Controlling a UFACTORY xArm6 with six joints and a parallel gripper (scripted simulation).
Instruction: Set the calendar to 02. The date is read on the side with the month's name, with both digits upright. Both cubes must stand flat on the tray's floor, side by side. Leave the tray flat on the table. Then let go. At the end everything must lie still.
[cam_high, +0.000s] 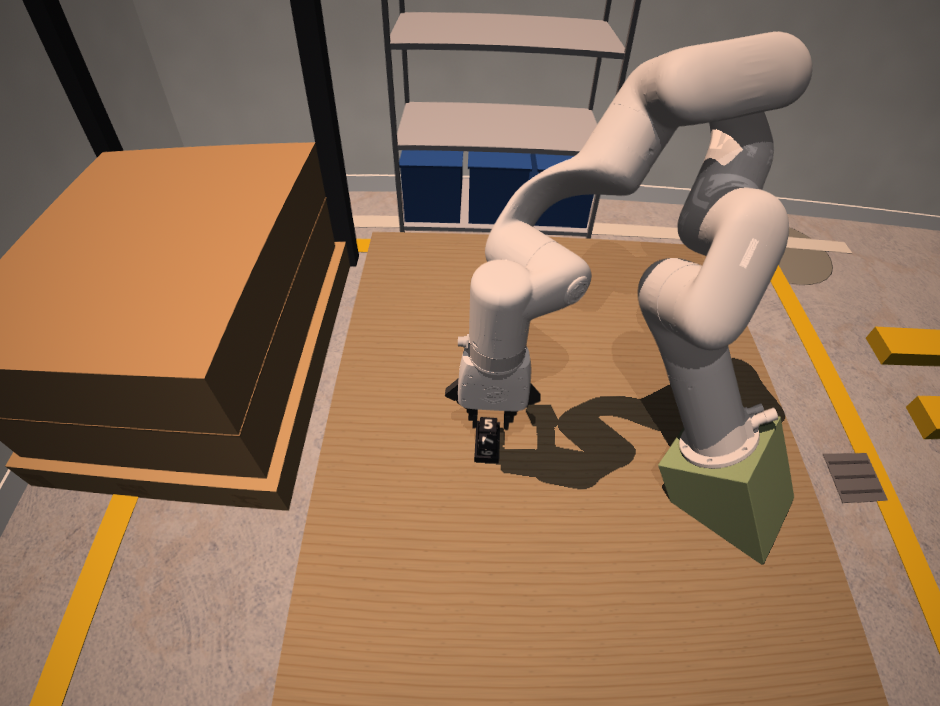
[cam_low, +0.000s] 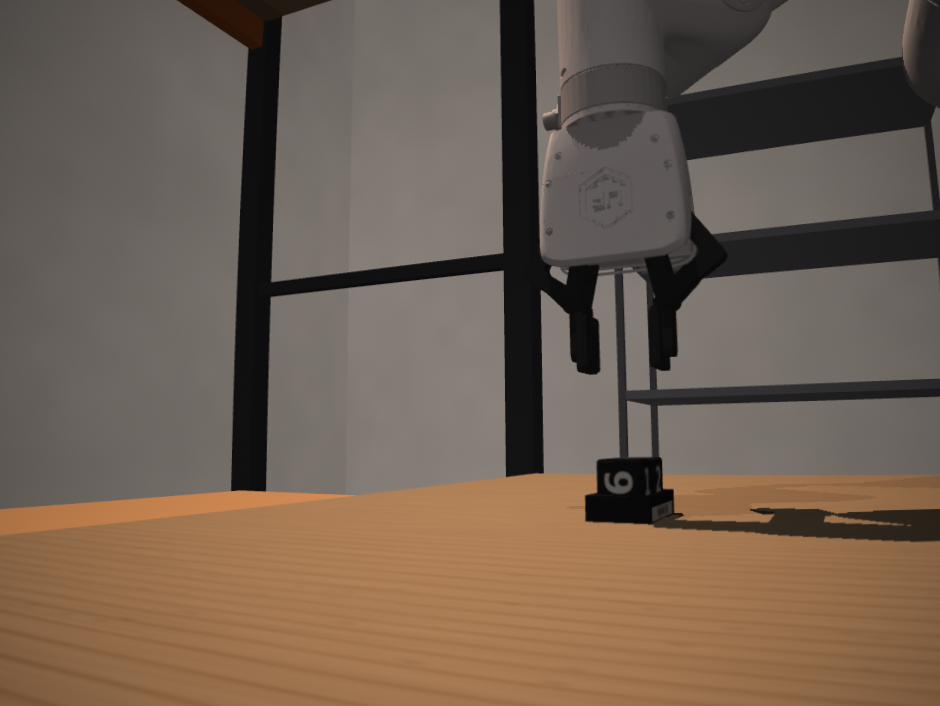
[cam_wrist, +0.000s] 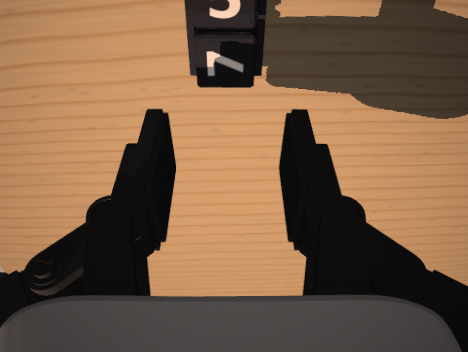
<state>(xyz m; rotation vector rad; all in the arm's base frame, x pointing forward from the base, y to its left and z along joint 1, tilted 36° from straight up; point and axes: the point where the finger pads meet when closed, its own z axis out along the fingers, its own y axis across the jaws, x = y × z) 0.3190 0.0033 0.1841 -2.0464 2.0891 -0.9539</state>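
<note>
My hand is 9 cm above the cube. From my hand the other things lie so: black calendar tray 11 cm below, 2 cm to the right.
</note>
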